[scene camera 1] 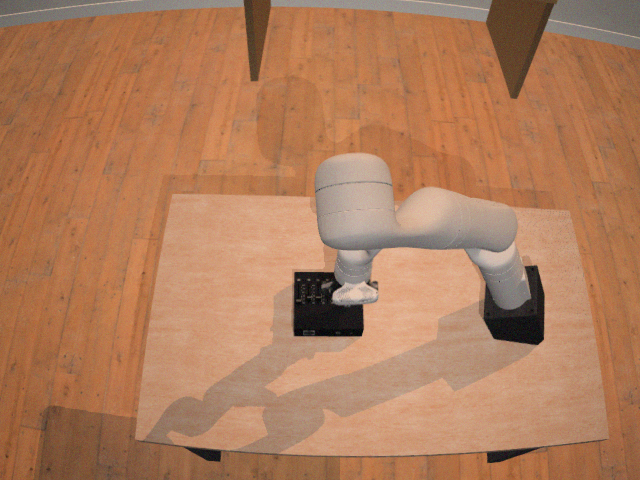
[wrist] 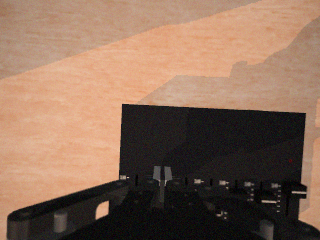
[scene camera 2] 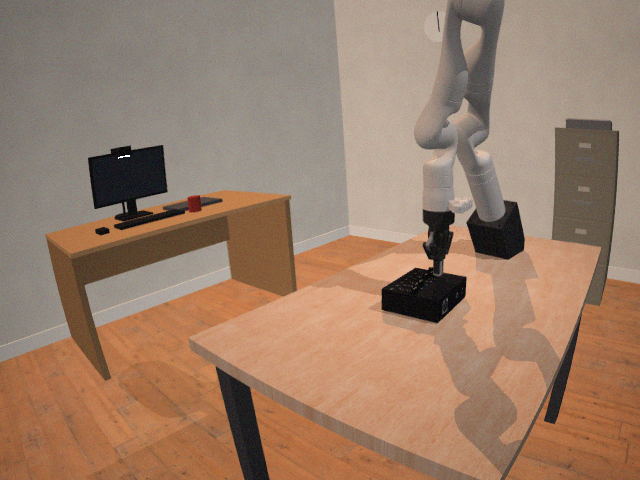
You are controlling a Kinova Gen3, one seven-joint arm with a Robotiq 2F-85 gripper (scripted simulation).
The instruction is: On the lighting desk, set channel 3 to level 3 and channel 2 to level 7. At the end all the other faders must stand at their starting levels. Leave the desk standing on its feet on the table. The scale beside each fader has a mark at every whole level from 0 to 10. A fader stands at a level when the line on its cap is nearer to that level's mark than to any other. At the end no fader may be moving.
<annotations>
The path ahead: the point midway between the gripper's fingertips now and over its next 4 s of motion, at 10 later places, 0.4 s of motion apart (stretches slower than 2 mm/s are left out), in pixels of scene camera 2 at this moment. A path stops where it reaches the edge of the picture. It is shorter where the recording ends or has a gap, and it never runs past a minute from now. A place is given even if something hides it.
My gripper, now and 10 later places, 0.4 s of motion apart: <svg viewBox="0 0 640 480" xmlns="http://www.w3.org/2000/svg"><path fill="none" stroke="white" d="M438 275L438 274L439 274L436 266L436 260L440 259L436 262L435 263L435 263L436 266L435 269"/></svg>
</annotations>
